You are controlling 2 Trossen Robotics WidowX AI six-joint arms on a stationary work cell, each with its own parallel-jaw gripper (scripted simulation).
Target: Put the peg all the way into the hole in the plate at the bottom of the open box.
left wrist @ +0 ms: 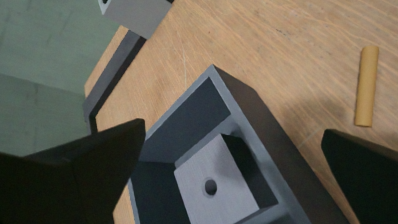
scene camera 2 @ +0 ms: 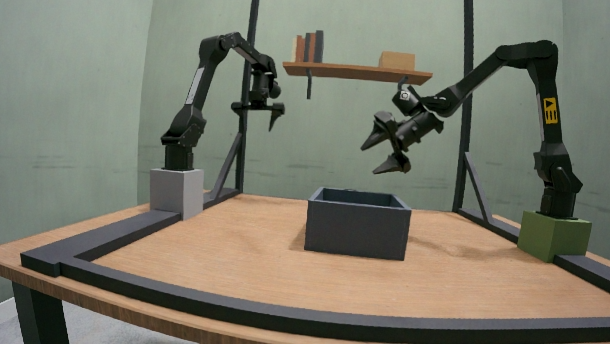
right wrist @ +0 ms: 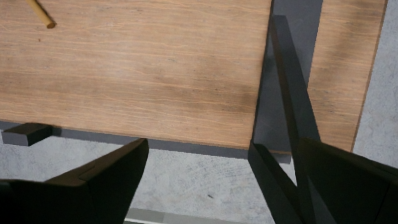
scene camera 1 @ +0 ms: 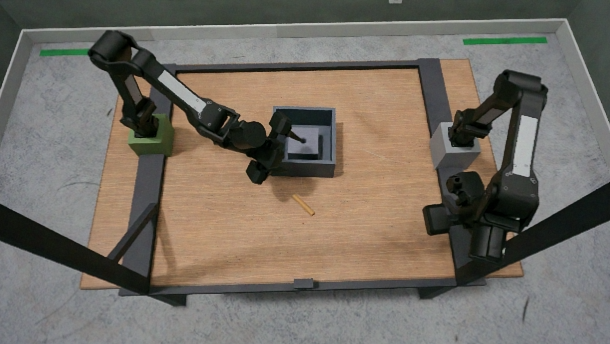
Labels:
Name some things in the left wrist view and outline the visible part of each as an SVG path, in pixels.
The left gripper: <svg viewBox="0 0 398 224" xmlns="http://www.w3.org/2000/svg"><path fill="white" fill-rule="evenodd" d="M325 129L321 141L321 149L336 182L359 223L398 224L398 151L337 129ZM145 120L135 118L74 141L23 157L0 152L0 224L108 224L138 162L146 138Z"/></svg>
A peg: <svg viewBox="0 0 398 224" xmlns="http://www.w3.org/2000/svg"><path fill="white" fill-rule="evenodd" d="M377 46L362 48L354 126L372 127L379 47Z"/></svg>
A box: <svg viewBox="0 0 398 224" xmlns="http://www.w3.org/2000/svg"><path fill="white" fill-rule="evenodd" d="M127 183L135 224L191 224L174 171L221 133L243 139L279 202L278 205L242 224L350 224L256 90L214 64L211 64L146 132L146 138L138 162Z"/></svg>

